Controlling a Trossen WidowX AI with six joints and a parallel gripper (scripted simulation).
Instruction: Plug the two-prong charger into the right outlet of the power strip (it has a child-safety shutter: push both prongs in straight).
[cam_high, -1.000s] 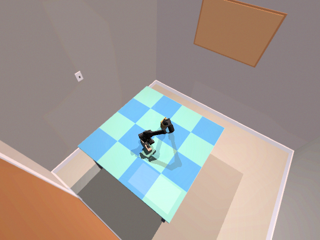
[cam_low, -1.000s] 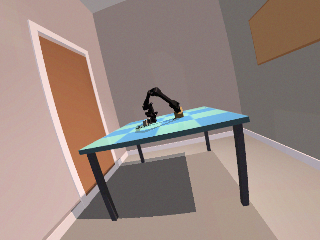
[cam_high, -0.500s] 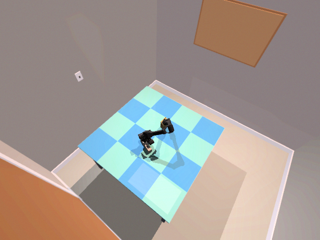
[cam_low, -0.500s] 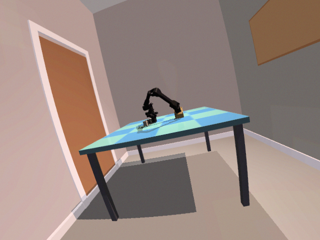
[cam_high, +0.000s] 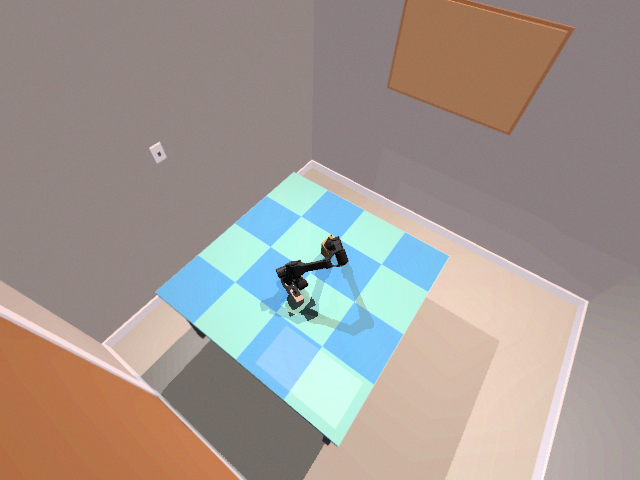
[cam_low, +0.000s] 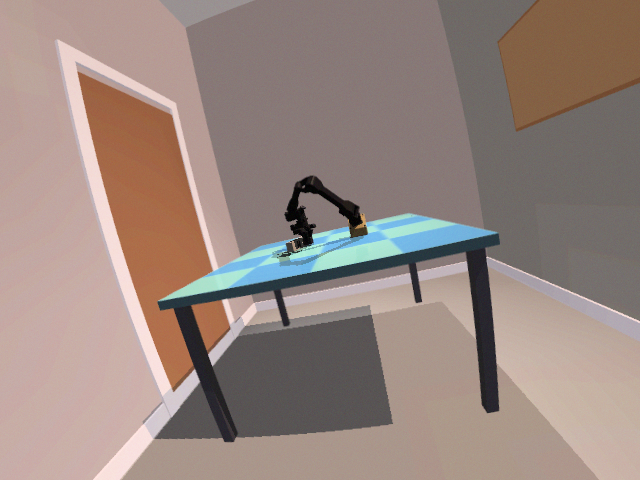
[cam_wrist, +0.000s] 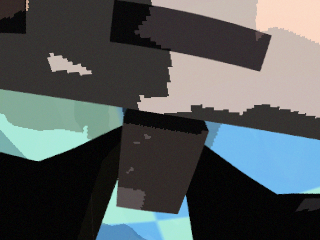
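Now: the two-prong charger 2 cm ahead of my gripper tip, 1 cm to the right of it and 1 cm above it.
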